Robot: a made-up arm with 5 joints.
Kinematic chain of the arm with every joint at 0, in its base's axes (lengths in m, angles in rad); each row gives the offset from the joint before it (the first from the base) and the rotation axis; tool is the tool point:
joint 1: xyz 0 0 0.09 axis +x
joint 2: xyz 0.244 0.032 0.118 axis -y
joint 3: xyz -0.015 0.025 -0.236 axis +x
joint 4: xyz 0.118 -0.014 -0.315 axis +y
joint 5: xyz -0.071 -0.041 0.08 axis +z
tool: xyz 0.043 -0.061 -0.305
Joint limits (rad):
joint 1: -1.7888..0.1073
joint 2: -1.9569..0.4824
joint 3: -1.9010..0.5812
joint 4: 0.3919..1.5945
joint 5: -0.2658..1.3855
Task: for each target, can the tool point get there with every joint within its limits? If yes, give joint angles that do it. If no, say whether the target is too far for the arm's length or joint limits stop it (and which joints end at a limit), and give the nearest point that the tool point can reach.
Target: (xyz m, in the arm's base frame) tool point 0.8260 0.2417 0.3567
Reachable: no: joint limits stop it (at a limit: joint 1, joint 2, joint 3, joint 5) | nearest point 0.3014 0.2498 0.3719 | short by 0.525 m
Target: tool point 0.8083 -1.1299 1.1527
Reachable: no: too far | nearest point 0.4908 -0.4547 0.4255 | short by 1.042 m
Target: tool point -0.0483 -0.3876 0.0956
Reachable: yes | joints -0.6060 -0.5049 -0.9536 1.0841 0.9193
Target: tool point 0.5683 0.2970 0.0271
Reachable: no: joint limits stop it (at a limit: joint 1, joint 2, joint 3, joint 4, joint 5) | nearest point 0.2599 0.2692 0.1864 | short by 0.348 m
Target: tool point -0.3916 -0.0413 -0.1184
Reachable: yes | joints -0.4320 -1.0056 0.2000 0.7946 0.2864
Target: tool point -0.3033 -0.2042 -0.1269
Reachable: yes | joints -1.0877 -0.7929 0.3721 0.9409 -0.1110
